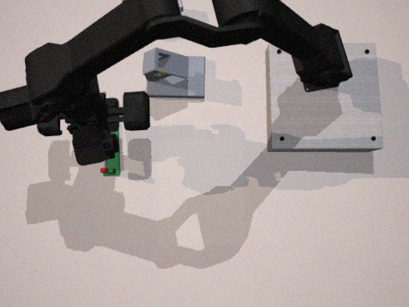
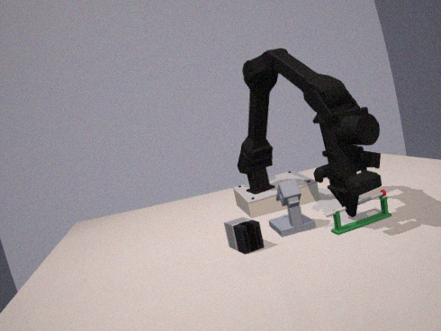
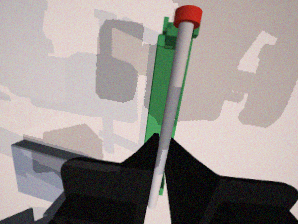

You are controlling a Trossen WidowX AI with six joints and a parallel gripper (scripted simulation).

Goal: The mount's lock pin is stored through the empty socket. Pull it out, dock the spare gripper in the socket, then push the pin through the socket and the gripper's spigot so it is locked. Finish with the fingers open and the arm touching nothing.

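Right now the green cradle is 2 cm to the left of my gripper tip. From my gripper tip the other things lie so: grey mount 13 cm behind, 8 cm to the right, 3 cm above; spare gripper 12 cm behind, 21 cm to the right.
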